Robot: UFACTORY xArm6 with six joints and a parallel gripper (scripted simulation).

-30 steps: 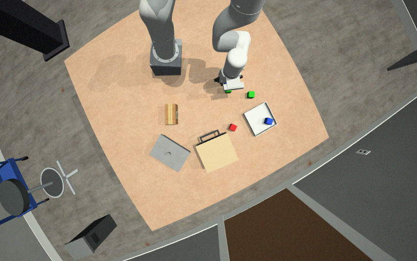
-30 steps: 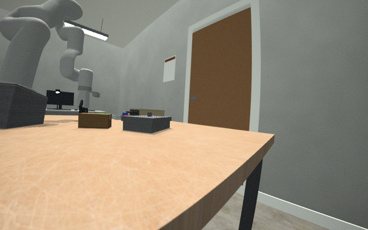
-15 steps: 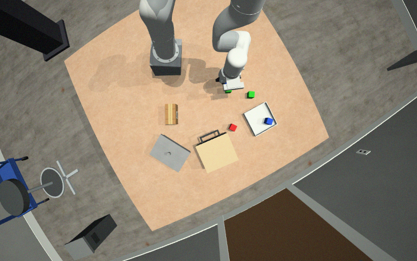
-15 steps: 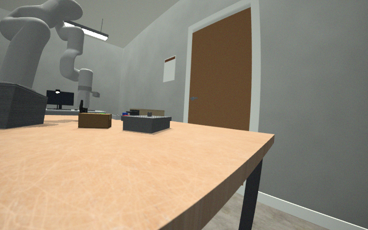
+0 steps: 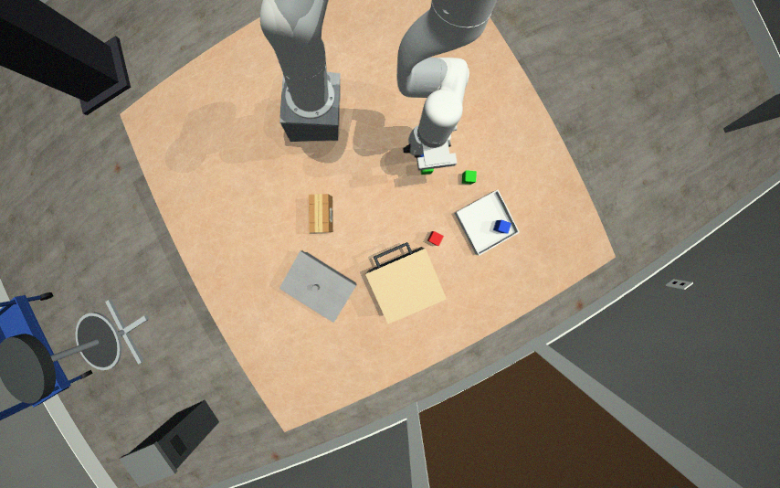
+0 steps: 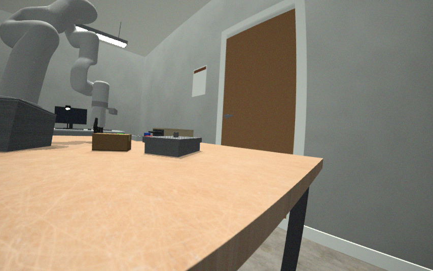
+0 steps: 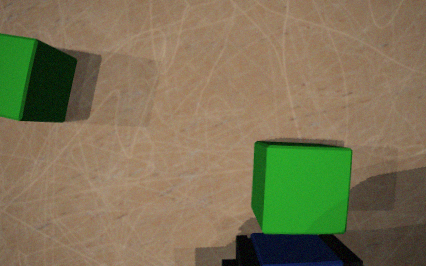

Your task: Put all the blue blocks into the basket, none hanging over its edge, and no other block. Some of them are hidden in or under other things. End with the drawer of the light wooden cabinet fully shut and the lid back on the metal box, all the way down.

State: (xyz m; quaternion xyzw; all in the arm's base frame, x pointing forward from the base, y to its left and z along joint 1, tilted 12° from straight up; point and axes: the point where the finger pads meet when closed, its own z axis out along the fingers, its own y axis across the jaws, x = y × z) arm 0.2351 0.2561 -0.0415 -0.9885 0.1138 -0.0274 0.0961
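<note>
My hand is 26 cm short of the white basket, 10 cm to the right of it and 1 cm above it. The rest, counted from my hand: light wooden cabinet (33 cm ahead, 19 cm to the right, 2 cm above); small brown box (35 cm to the right, 6 cm ahead, 1 cm above); red block (25 cm ahead, 6 cm to the right).
</note>
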